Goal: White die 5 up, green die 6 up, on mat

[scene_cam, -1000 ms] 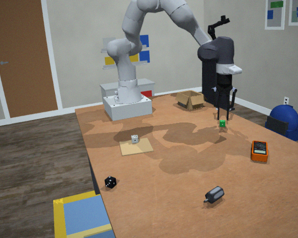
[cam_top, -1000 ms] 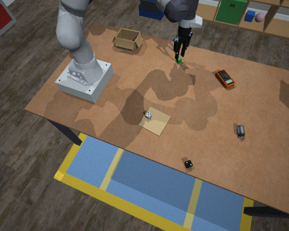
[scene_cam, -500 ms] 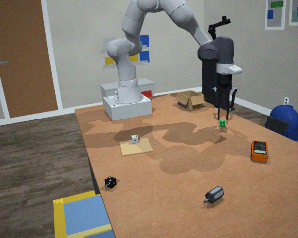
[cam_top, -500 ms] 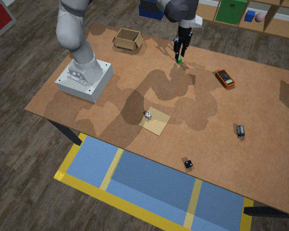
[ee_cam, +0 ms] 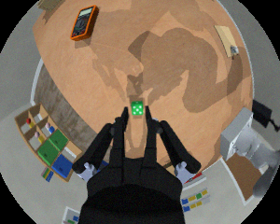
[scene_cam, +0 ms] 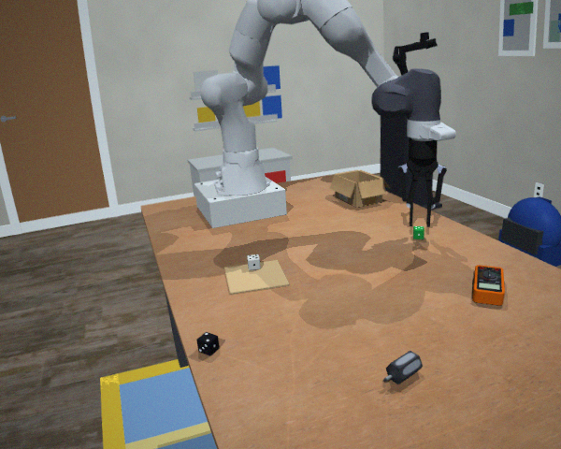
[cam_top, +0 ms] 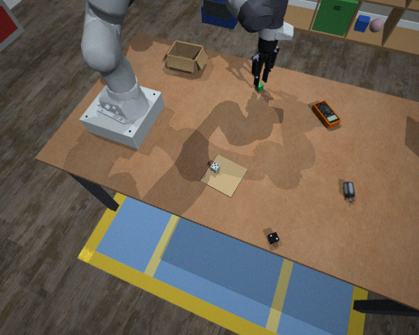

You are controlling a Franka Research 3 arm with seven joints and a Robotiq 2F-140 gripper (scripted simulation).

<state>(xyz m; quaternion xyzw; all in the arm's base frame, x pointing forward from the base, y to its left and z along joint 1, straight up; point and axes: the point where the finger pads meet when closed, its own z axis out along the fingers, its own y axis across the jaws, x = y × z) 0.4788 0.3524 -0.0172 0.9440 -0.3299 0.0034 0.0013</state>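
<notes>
The green die is 60 mm below my hand. Also, from my hand: orange multimeter 320 mm ahead, 70 mm to the right, 50 mm below; cardboard box 400 mm behind, 50 mm to the left, 30 mm below; white die 60 mm behind, 480 mm to the right, 50 mm below.
</notes>
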